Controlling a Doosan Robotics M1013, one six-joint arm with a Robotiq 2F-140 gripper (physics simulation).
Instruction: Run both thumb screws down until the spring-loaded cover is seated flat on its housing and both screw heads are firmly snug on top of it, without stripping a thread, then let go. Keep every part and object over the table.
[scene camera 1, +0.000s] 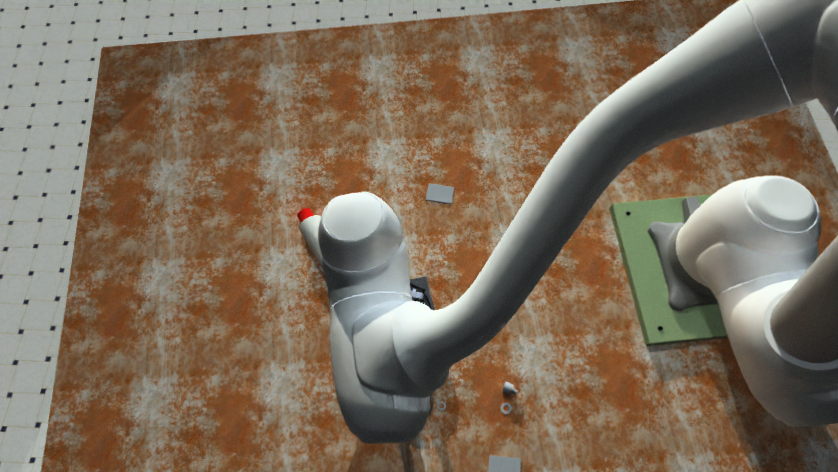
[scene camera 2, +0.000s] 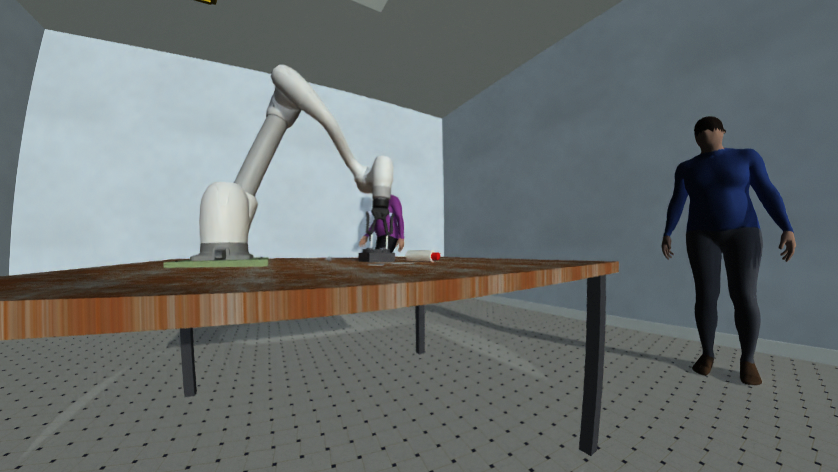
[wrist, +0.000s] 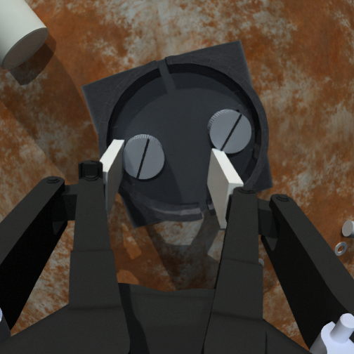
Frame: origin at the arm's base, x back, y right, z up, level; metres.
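Seen in the pictures: arm's base at its link origin: (scene camera 1: 703, 262) (scene camera 2: 224, 259).
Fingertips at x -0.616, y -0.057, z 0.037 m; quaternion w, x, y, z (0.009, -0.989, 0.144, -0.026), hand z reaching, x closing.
Observation:
Pixels of each thing's top centre, then the offset from my fingertips to it.
- dark square housing at its top centre: (scene camera 1: 400, 310) (scene camera 2: 376, 249) dx +0.016, dy +0.011, dz +0.001 m
- white bottle at its top centre: (scene camera 1: 319, 236) (scene camera 2: 422, 250) dx -0.129, dy +0.180, dz -0.005 m
- small knob at its top centre: (scene camera 1: 511, 388) dx +0.202, dy -0.145, dz -0.036 m
The dark square housing (scene camera 1: 423, 284) (scene camera 2: 376, 256) (wrist: 232, 54) stands on the table, largely hidden by the arm in scene camera 1. In the wrist view its round cover (wrist: 182, 117) lies inside the raised ring, with two slotted grey screw heads on it, a left screw (wrist: 144, 157) and a right screw (wrist: 230, 131). Whether the cover is flat or the heads touch it cannot be told. My gripper (scene camera 2: 380, 241) (wrist: 166, 161) is partly open and empty, pointing down over the housing. One pale fingertip is just left of the left screw; the other is below the right screw.
A white bottle (scene camera 1: 311, 231) (scene camera 2: 418, 255) (wrist: 17, 31) with a red cap lies beside the housing. Grey plates (scene camera 1: 439, 193) (scene camera 1: 504, 463), a small knob (scene camera 1: 509, 388) and washers (scene camera 1: 506, 408) (scene camera 1: 441, 405) lie on the table. People stand beyond the table.

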